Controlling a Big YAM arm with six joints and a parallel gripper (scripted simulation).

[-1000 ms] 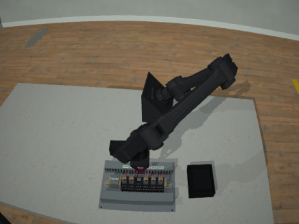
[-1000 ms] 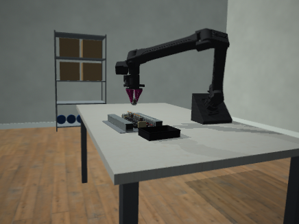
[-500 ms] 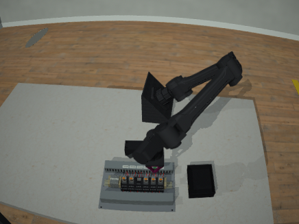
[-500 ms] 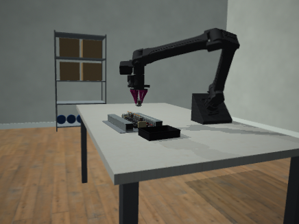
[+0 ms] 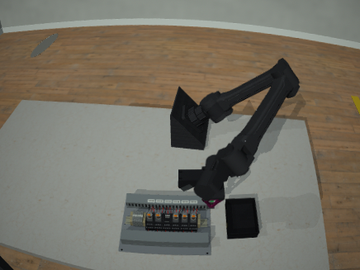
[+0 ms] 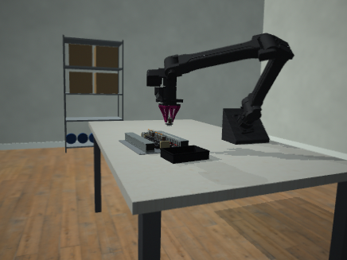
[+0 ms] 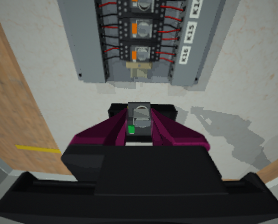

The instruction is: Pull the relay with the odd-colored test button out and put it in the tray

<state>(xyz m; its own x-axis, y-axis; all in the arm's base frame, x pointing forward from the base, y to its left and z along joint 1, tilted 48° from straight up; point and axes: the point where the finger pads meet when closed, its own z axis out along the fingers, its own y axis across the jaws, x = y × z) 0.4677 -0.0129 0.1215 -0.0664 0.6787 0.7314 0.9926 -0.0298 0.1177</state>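
My gripper is now 120 mm to the right of the black tray, 120 mm above it and 20 mm past it. From my hand the other things lie so: relay: right at my hand.
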